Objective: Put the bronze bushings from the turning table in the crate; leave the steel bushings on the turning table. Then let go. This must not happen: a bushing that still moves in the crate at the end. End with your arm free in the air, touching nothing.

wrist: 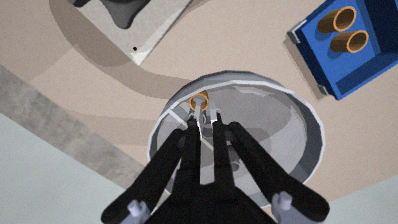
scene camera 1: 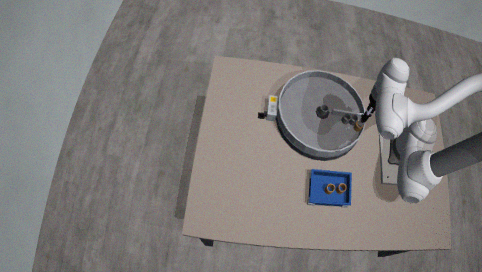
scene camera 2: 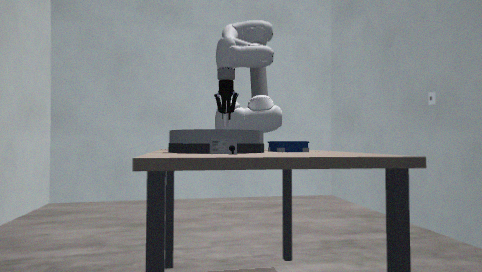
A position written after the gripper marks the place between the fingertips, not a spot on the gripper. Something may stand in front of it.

In view: the gripper (wrist: 206, 108) and a bronze bushing (wrist: 327, 24).
